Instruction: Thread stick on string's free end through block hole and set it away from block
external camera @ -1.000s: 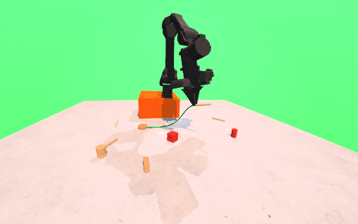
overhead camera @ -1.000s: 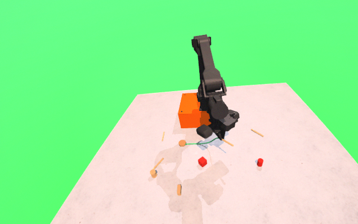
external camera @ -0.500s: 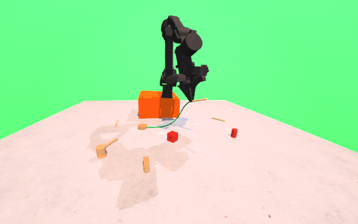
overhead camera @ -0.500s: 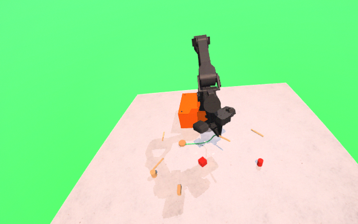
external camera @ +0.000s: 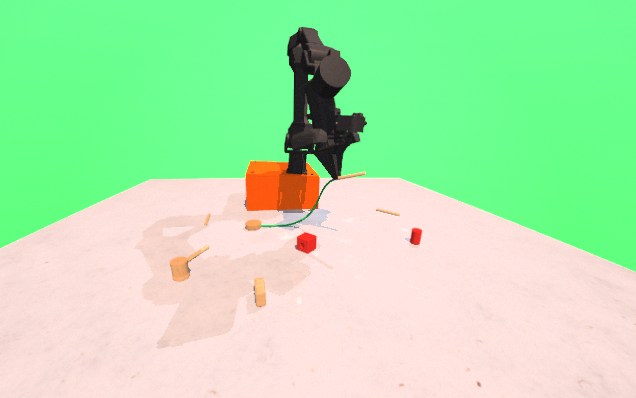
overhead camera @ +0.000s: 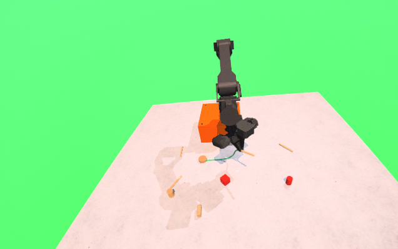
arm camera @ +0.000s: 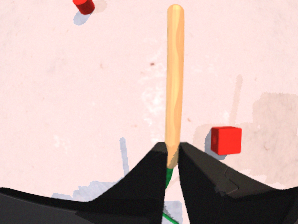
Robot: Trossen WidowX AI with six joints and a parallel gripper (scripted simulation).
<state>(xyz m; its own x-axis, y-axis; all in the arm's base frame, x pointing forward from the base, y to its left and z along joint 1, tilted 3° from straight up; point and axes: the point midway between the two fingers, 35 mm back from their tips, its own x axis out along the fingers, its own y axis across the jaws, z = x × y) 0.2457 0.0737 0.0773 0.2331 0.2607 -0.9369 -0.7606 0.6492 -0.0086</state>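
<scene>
Right now my gripper tip is 200 mm short of the small wooden block, 140 mm to the left of it and 130 mm above it. Also, from my gripper tip: thin wooden stick 10 mm to the left, 10 mm ahead, 10 mm above; then red cube 120 mm below, 60 mm to the right, 50 mm ahead; then red cylinder 190 mm to the left, 120 mm below, 30 mm ahead.
</scene>
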